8 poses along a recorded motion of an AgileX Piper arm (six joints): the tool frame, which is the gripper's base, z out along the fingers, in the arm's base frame.
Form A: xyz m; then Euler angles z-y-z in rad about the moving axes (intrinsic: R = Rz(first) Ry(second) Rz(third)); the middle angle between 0 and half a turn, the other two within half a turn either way.
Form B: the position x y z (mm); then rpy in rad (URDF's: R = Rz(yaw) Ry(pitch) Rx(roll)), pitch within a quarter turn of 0, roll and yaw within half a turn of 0. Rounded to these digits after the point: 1 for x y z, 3 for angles.
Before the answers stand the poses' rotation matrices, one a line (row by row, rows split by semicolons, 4 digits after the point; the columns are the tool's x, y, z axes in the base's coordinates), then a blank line. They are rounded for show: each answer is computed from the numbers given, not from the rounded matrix.
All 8 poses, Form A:
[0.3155 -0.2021 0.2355 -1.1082 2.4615 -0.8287]
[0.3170 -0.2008 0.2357 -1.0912 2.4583 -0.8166]
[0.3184 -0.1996 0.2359 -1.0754 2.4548 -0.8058]
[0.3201 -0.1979 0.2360 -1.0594 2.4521 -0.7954]
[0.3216 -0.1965 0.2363 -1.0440 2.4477 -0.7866]
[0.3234 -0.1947 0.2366 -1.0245 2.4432 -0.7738]
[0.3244 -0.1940 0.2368 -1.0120 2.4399 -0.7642]
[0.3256 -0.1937 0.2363 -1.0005 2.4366 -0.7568]
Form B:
-0.8941 0.3491 0.2806; 0.1413 0.8144 -0.5628; -0.4250 -0.4635 -0.7775
-0.8916 0.3467 0.2913; 0.1348 0.8174 -0.5601; -0.4323 -0.4601 -0.7755
-0.8892 0.3441 0.3014; 0.1282 0.8200 -0.5578; -0.4391 -0.4574 -0.7733
-0.8871 0.3408 0.3113; 0.1215 0.8231 -0.5548; -0.4453 -0.4543 -0.7716
-0.8849 0.3369 0.3215; 0.1134 0.8255 -0.5528; -0.4517 -0.4528 -0.7688
-0.8817 0.3331 0.3340; 0.1050 0.8289 -0.5494; -0.4599 -0.4494 -0.7659
-0.8790 0.3319 0.3422; 0.1007 0.8308 -0.5473; -0.4660 -0.4467 -0.7638
-0.8769 0.3297 0.3499; 0.0954 0.8327 -0.5455; -0.4711 -0.4449 -0.7616

[315.5 -202.1 235.5 -2.604 0.439 2.985]
[317.0 -200.8 235.7 -2.606 0.447 2.992]
[318.4 -199.6 235.9 -2.607 0.455 2.998]
[320.1 -197.9 236.0 -2.609 0.462 3.005]
[321.6 -196.5 236.3 -2.609 0.469 3.014]
[323.4 -194.7 236.6 -2.611 0.478 3.023]
[324.4 -194.0 236.8 -2.612 0.485 3.028]
[325.6 -193.7 236.3 -2.613 0.491 3.033]

